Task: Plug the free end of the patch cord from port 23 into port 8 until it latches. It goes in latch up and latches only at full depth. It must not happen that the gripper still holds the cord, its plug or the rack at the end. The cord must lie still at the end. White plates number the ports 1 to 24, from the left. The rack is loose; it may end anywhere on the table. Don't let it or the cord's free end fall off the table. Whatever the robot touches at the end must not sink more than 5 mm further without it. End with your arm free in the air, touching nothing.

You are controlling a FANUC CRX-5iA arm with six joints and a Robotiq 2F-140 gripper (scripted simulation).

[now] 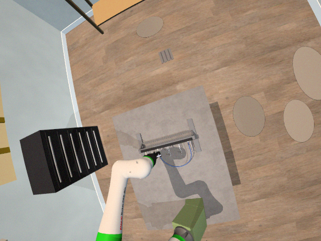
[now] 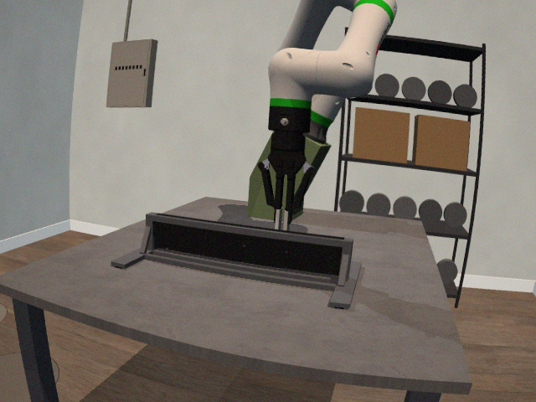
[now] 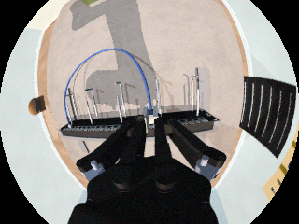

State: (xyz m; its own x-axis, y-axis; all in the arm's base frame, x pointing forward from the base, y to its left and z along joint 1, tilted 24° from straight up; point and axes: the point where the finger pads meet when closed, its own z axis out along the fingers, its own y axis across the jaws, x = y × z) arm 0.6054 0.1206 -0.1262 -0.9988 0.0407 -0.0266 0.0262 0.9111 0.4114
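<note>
Now: the plug 30 mm below my hand and 10 mm ahead of it.
</note>
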